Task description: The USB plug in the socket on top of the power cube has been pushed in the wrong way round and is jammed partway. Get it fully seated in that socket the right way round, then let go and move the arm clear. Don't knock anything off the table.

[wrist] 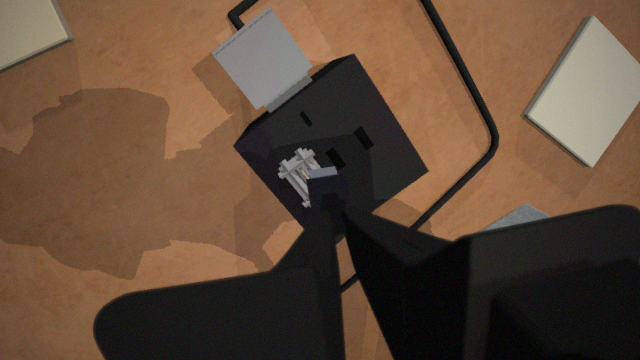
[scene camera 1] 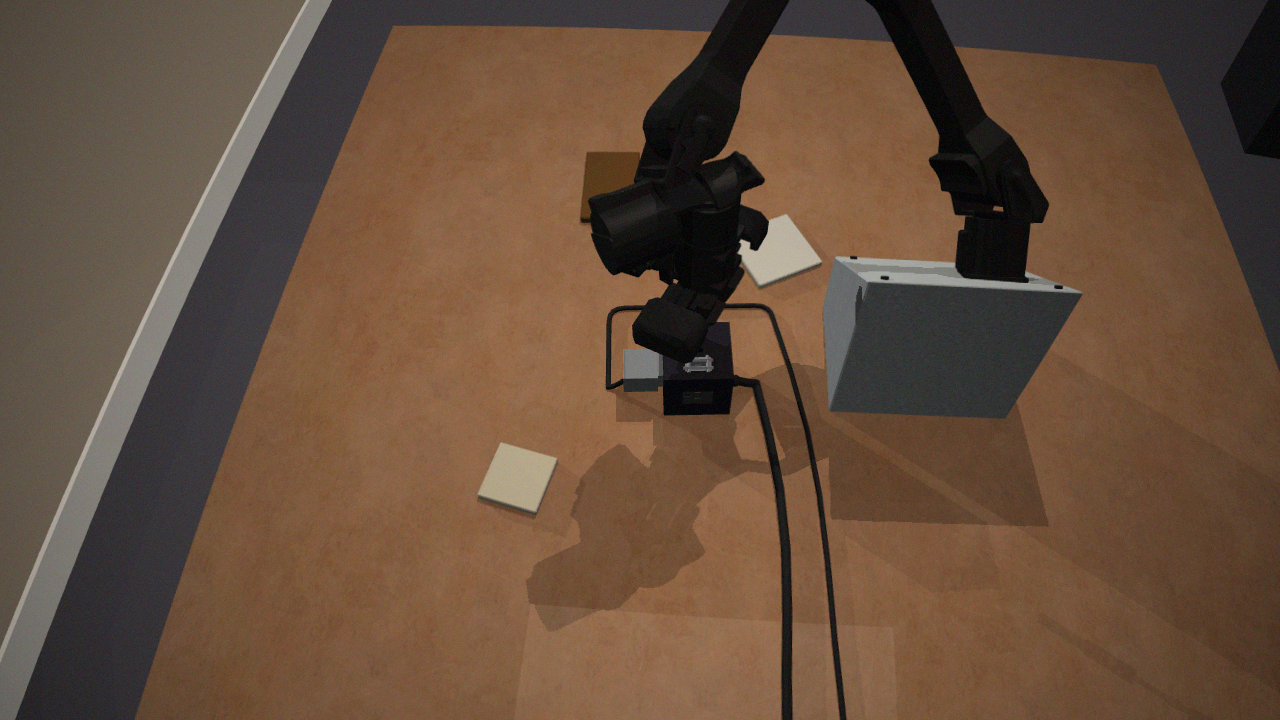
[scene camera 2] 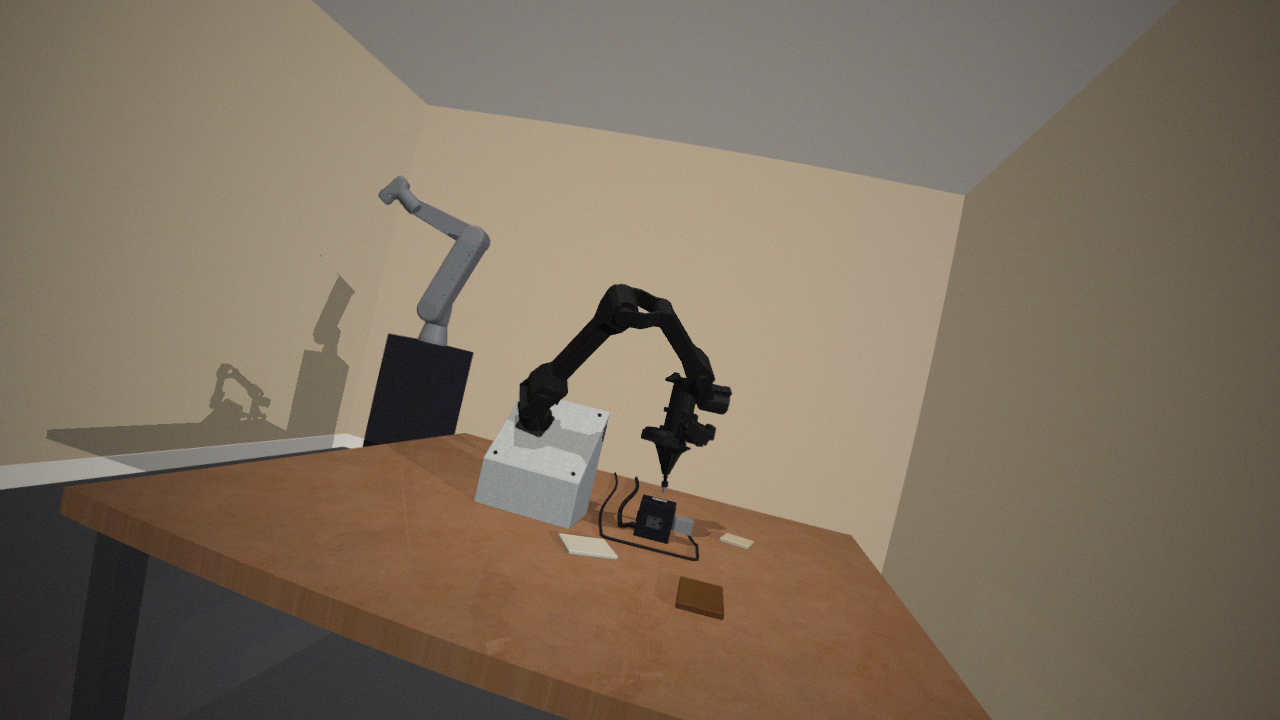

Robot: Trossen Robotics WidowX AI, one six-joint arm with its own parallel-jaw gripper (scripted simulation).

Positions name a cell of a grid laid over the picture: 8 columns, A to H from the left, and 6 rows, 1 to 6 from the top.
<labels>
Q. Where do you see a brown tile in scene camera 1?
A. D2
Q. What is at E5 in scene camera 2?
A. A brown tile.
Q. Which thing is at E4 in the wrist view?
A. A dark USB plug.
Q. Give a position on a light grey socket frame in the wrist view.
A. D3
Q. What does my gripper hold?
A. A dark USB plug.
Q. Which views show my gripper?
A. The wrist view, scene camera 1 and scene camera 2: all of them.
</labels>
